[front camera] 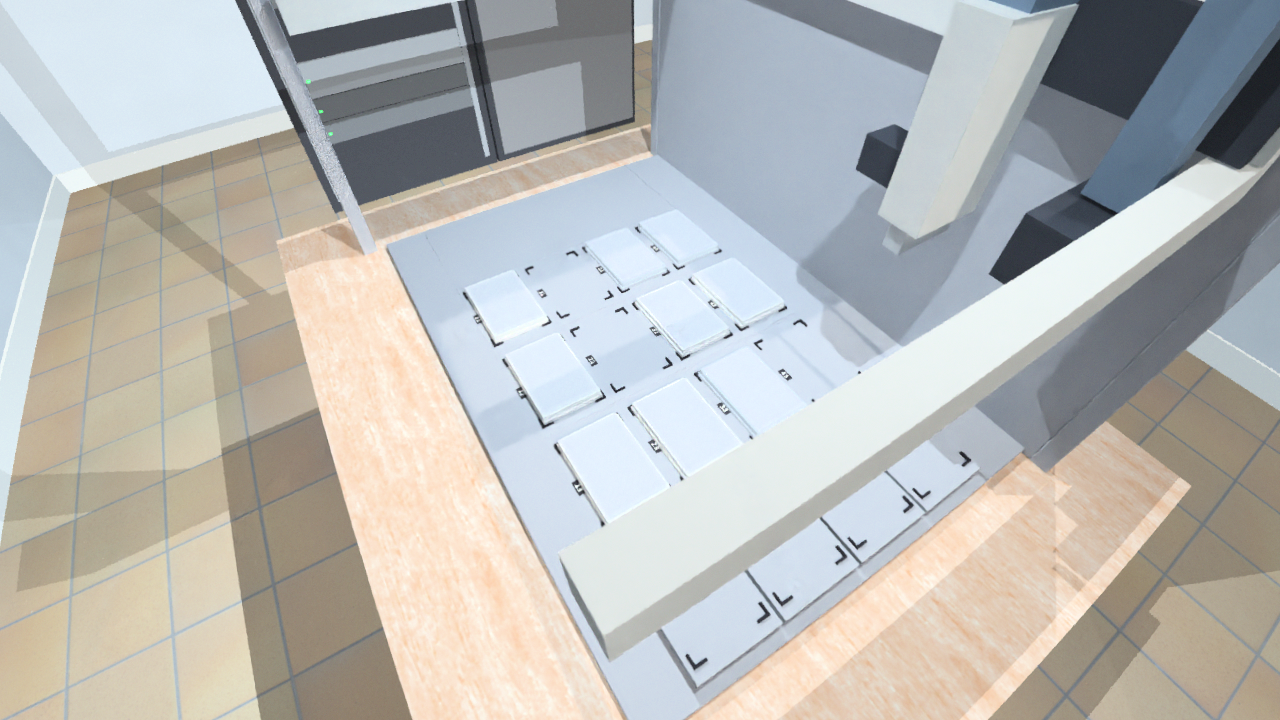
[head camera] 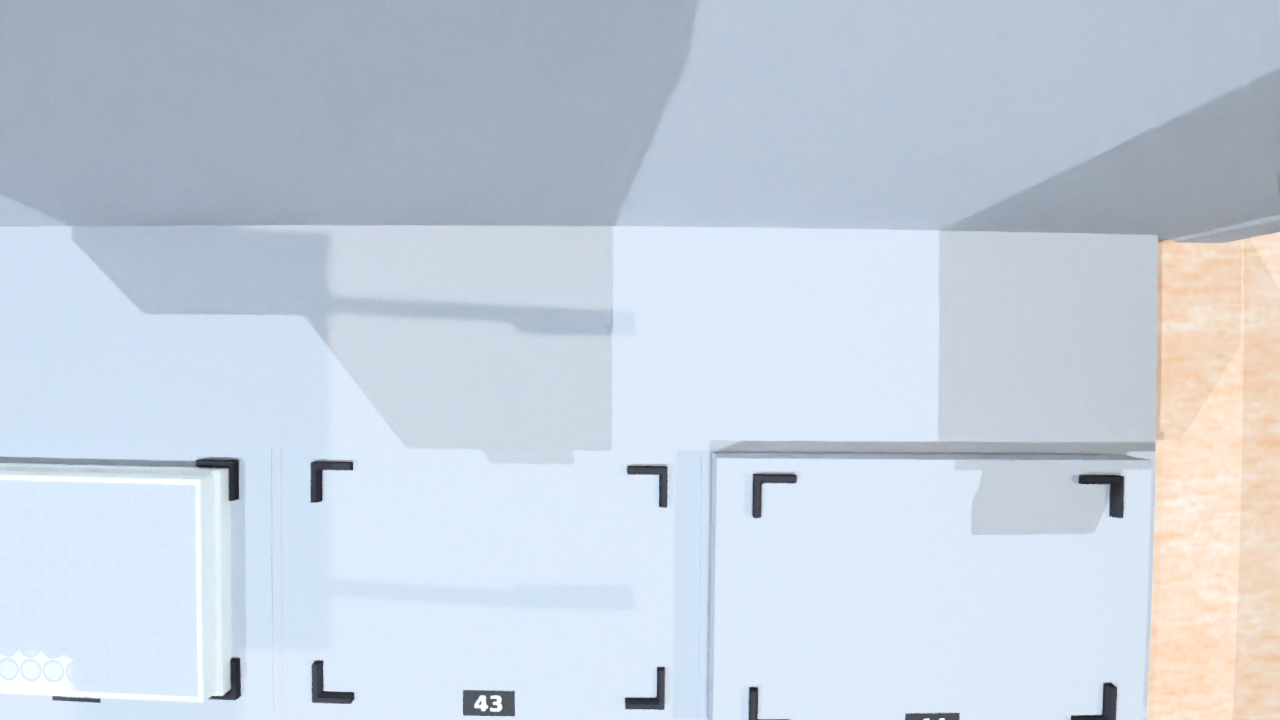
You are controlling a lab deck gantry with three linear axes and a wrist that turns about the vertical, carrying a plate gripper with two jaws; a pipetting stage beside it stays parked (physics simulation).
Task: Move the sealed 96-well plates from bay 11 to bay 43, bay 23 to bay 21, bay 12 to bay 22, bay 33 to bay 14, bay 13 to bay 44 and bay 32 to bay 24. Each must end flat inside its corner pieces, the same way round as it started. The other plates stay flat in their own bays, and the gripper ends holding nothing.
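Frame: origin at the robot's base, x up, y right, z ahead, level; metres.
Where they show: robot's base at its link origin: (front camera: 465,294).
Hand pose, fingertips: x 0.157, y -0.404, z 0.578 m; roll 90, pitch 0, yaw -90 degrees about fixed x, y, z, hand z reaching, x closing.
Things, the pixels of their top centre, and the offset from my fingertips. "pt": a spot on its surface instead.
- bay 11 at a spot on its surface: (front camera: 506,302) pt dy +0.359, dx -0.142, dz -0.510 m
- bay 12 at a spot on its surface: (front camera: 552,371) pt dy +0.360, dx -0.143, dz -0.351 m
- bay 13 at a spot on its surface: (front camera: 612,461) pt dy +0.361, dx -0.142, dz -0.189 m
- bay 23 at a spot on its surface: (front camera: 685,420) pt dy +0.254, dx -0.143, dz -0.190 m
- bay 32 at a spot on its surface: (front camera: 682,311) pt dy +0.145, dx -0.143, dz -0.351 m
- bay 33 at a spot on its surface: (front camera: 753,386) pt dy +0.147, dx -0.143, dz -0.186 m
- Bay 21 at a spot on its surface: (front camera: 562,284) pt dy +0.263, dx -0.157, dz -0.516 m
- bay 22 at a spot on its surface: (front camera: 617,347) pt dy +0.257, dx -0.157, dz -0.353 m
- bay 43 at a spot on its surface: (head camera: 488,537) (front camera: 818,355) pt dy +0.023, dx -0.157, dz -0.186 m
- Bay 14 at a spot on its surface: (front camera: 720,622) pt dy +0.362, dx -0.143, dz +0.023 m
- bay 24 at a spot on its surface: (front camera: 796,568) pt dy +0.263, dx -0.142, dz +0.024 m
- bay 44 at a spot on its surface: (head camera: 895,591) pt dy +0.038, dx -0.142, dz -0.037 m
- bay 31 at a spot on its surface: (front camera: 626,257) pt dy +0.150, dx -0.143, dz -0.504 m
- bay 41 at a spot on its surface: (front camera: 678,236) pt dy +0.044, dx -0.143, dz -0.506 m
- bay 42 at a spot on its surface: (head camera: 98,582) (front camera: 748,295) pt dy +0.038, dx -0.143, dz -0.327 m
In the front view sealed white plates lie flat in bay 11 (front camera: 506,302), bay 12 (front camera: 552,371), bay 13 (front camera: 612,461), bay 23 (front camera: 685,420), bay 32 (front camera: 682,311) and bay 33 (front camera: 753,386). Bay 21 (front camera: 562,284), bay 22 (front camera: 617,347) and bay 43 (front camera: 799,356) (head camera: 488,537) hold no plate. Bay 14 (front camera: 720,622), bay 24 (front camera: 796,568) and bay 44 (front camera: 935,461) (head camera: 895,591) are on raised blocks; bay 44 is bare, and the beam hides part of these blocks. The gripper's jaws show in neither view.
Other plates lie flat in bay 31 (front camera: 626,257), bay 41 (front camera: 678,236) and bay 42 (front camera: 738,290) (head camera: 98,582). A long pale beam (front camera: 805,438) crosses above the near bays. A pale upright column (front camera: 957,125) hangs near the grey back wall (front camera: 769,116) (head camera: 313,107).
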